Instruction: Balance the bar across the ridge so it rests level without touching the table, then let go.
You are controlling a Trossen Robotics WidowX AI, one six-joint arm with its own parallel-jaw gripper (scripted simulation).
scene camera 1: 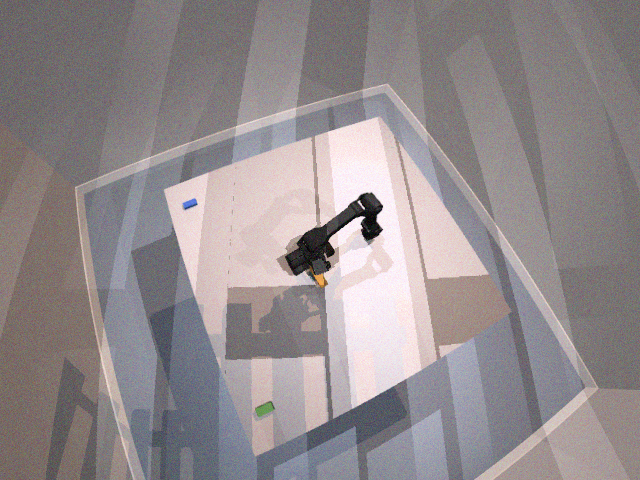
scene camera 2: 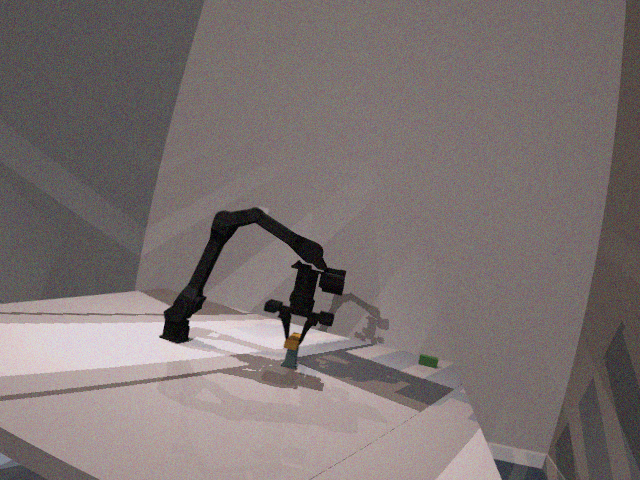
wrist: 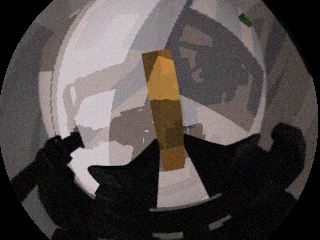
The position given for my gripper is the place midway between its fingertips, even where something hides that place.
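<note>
I see my gripper [scene camera 2: 293, 342] and [wrist: 170, 139]. What my gripper is carrying is an orange bar [wrist: 163, 93].
</note>
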